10 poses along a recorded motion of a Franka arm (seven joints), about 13 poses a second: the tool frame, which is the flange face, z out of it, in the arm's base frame.
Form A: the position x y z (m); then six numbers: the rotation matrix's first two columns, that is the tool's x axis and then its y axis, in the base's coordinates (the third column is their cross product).
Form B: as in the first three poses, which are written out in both.
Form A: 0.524 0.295 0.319 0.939 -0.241 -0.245 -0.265 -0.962 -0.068
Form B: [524 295 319], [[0.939 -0.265 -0.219], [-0.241 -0.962 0.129], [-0.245 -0.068 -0.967]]
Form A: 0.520 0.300 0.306 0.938 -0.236 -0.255 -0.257 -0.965 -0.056
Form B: [520 300 306], [[0.938 -0.257 -0.233], [-0.236 -0.965 0.118], [-0.255 -0.056 -0.966]]
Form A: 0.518 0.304 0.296 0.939 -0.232 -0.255 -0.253 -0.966 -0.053
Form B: [518 304 296], [[0.939 -0.253 -0.234], [-0.232 -0.966 0.114], [-0.255 -0.053 -0.966]]
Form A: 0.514 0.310 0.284 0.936 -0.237 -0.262 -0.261 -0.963 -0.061
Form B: [514 310 284], [[0.936 -0.261 -0.238], [-0.237 -0.963 0.125], [-0.262 -0.061 -0.963]]
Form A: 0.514 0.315 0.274 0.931 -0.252 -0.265 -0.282 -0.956 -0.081
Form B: [514 315 274], [[0.931 -0.282 -0.233], [-0.252 -0.956 0.150], [-0.265 -0.081 -0.961]]
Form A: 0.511 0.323 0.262 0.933 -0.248 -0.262 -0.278 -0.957 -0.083
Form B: [511 323 262], [[0.933 -0.278 -0.230], [-0.248 -0.957 0.150], [-0.262 -0.083 -0.962]]
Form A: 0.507 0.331 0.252 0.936 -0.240 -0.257 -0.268 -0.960 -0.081
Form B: [507 331 252], [[0.936 -0.268 -0.227], [-0.240 -0.960 0.145], [-0.257 -0.081 -0.963]]
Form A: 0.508 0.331 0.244 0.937 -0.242 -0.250 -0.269 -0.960 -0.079
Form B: [508 331 244], [[0.937 -0.269 -0.221], [-0.242 -0.960 0.141], [-0.250 -0.079 -0.965]]
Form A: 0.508 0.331 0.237 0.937 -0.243 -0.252 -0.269 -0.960 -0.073
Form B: [508 331 237], [[0.937 -0.269 -0.224], [-0.243 -0.960 0.136], [-0.252 -0.073 -0.965]]
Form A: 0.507 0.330 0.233 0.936 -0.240 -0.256 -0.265 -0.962 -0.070
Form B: [507 330 233], [[0.936 -0.265 -0.229], [-0.240 -0.962 0.133], [-0.256 -0.070 -0.964]]
